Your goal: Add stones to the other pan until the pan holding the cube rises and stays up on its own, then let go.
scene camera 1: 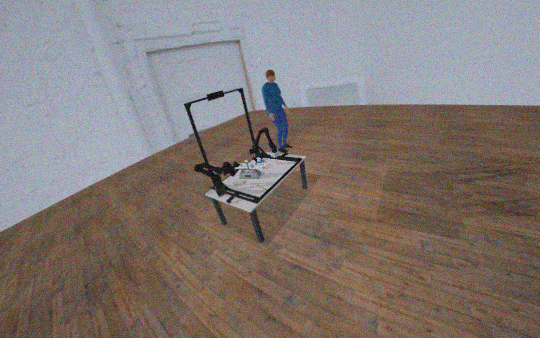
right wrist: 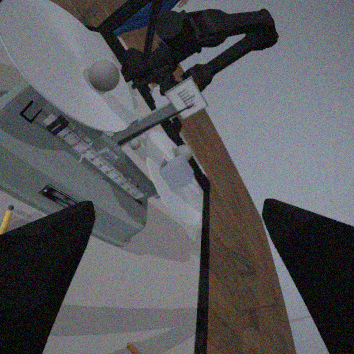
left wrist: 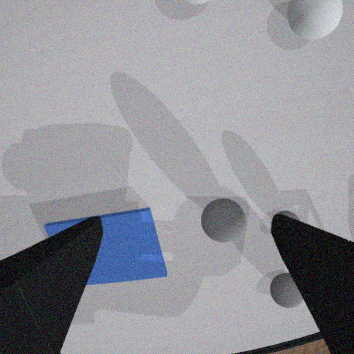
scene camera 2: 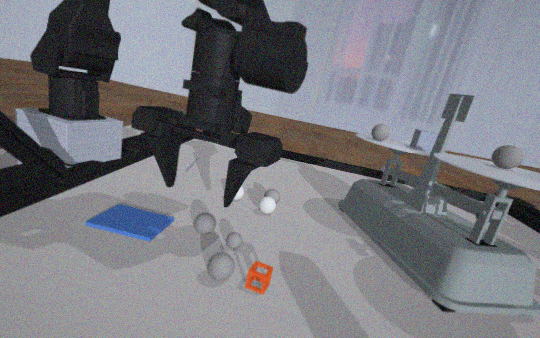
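Pixels of known places: left gripper, fingertip midpoint: [scene camera 1: 259, 161] [left wrist: 188, 224] [scene camera 2: 197, 196]; right gripper, fingertip midpoint: [scene camera 1: 239, 167] [right wrist: 179, 208]; left arm's base, origin of the base link: [scene camera 1: 274, 151] [scene camera 2: 73, 115]; right arm's base, origin of the base link: [scene camera 1: 219, 187].
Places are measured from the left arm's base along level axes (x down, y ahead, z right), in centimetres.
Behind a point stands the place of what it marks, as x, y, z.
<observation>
A grey balance scale [scene camera 2: 390, 225] @[4.6, 51.5, -8.1] [right wrist: 75, 175] @[2.0, 59.7, -13.4] [scene camera 1: 249, 174] @[2.9, 58.5, -17.4] has two white pans. In the right wrist view, a grey-blue cube [right wrist: 177, 172] @[-7.8, 55.0, -19.1] and a small stone [right wrist: 184, 151] @[-7.6, 47.7, -17.7] are on one pan [right wrist: 186, 211] @[-5.6, 53.6, -24.8]. A stone [right wrist: 104, 75] @[-8.8, 61.8, -7.7] is on the other pan [right wrist: 55, 40] @[-6.8, 62.9, -2.9]. In scene camera 2 I cannot make out the cube. Loose stones lie on the table, including a dark one [scene camera 2: 205, 223] @[6.8, 29.7, 6.0] [left wrist: 223, 220] @[6.2, 28.8, 4.3], a small one [scene camera 2: 234, 241] @[7.4, 34.2, 6.4] and a larger one [scene camera 2: 220, 266] @[6.6, 35.9, 12.8]. My left gripper [scene camera 2: 199, 195] @[4.8, 26.7, 3.6] [left wrist: 188, 224] @[4.8, 26.7, 3.6] is open and empty above them. My right gripper [right wrist: 179, 208] @[-12.5, 69.3, -18.5] is open and empty near the scale.
A blue plate [scene camera 2: 131, 221] @[8.3, 21.3, 9.1] [left wrist: 130, 250] @[8.3, 22.9, 8.2] lies flat left of the stones. An orange frame cube [scene camera 2: 259, 277] @[8.4, 39.1, 9.6] lies beside the larger stone. A white stone [scene camera 2: 267, 205] @[6.9, 33.5, -6.1] lies farther back. Yellow sticks [right wrist: 132, 348] @[8.1, 63.8, -38.2] show in the right wrist view. A person [scene camera 1: 273, 100] stands behind the table.
</observation>
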